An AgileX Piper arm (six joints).
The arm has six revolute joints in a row. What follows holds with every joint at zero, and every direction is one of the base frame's. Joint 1 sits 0.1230 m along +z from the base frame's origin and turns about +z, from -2.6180 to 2.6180 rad. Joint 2 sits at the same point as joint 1 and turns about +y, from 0.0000 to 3.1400 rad. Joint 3 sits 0.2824 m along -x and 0.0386 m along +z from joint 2 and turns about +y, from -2.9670 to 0.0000 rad. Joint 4 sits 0.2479 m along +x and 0.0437 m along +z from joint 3 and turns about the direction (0.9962, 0, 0.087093), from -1.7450 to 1.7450 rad. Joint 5 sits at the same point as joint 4 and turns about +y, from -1.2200 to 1.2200 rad. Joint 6 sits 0.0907 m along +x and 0.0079 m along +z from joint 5 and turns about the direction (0.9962, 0, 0.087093), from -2.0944 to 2.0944 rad. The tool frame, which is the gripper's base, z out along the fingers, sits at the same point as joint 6; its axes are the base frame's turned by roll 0.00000, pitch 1.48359 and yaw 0.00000 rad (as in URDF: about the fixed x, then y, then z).
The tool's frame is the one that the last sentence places.
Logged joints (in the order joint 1, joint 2, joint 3, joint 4, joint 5, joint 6), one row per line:
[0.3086 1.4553 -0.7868 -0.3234 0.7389 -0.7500]
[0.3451 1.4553 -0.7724 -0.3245 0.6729 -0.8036]
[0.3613 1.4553 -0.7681 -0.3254 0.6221 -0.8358]
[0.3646 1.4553 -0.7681 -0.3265 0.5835 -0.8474]
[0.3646 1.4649 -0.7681 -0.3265 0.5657 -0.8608]
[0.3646 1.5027 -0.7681 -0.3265 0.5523 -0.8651]
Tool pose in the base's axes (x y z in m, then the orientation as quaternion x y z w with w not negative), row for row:
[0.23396 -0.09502 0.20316 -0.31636 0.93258 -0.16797 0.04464]
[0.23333 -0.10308 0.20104 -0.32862 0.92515 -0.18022 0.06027]
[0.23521 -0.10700 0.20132 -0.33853 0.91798 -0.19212 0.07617]
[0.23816 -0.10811 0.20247 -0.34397 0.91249 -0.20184 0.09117]
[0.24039 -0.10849 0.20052 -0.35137 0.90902 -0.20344 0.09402]
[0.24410 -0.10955 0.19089 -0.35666 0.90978 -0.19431 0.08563]
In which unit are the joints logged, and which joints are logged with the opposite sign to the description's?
The joints are logged in radians. Opposite sign: joint 1.
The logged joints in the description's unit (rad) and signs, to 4 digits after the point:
[-0.3086 1.4553 -0.7868 -0.3234 0.7389 -0.7500]
[-0.3451 1.4553 -0.7724 -0.3245 0.6729 -0.8036]
[-0.3613 1.4553 -0.7681 -0.3254 0.6221 -0.8358]
[-0.3646 1.4553 -0.7681 -0.3265 0.5835 -0.8474]
[-0.3646 1.4649 -0.7681 -0.3265 0.5657 -0.8608]
[-0.3646 1.5027 -0.7681 -0.3265 0.5523 -0.8651]

